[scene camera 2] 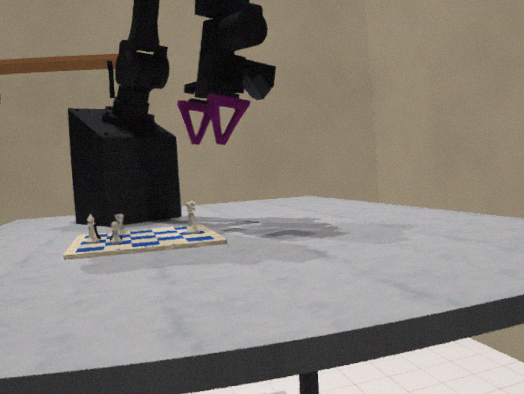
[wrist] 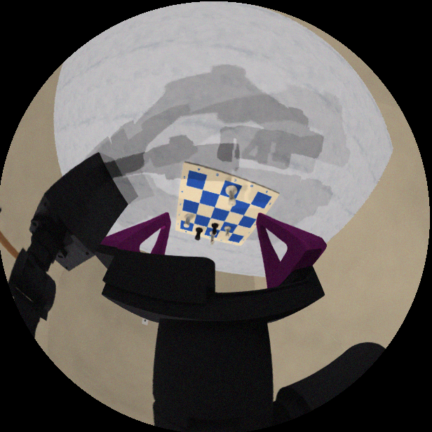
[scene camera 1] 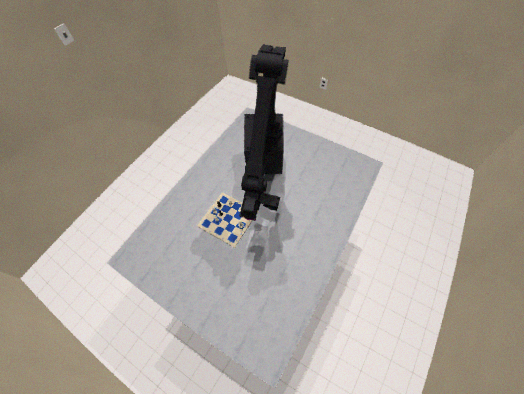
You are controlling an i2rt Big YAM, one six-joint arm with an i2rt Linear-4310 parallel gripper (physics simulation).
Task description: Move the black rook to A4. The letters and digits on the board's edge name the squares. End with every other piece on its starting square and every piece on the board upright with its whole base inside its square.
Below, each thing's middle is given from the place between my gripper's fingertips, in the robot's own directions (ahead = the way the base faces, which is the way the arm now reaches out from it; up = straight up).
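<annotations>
Blue-and-cream chessboard [scene camera 1: 227, 229]: my gripper 14 cm above it, 11 cm left of it, 5 cm short of it.
</annotations>
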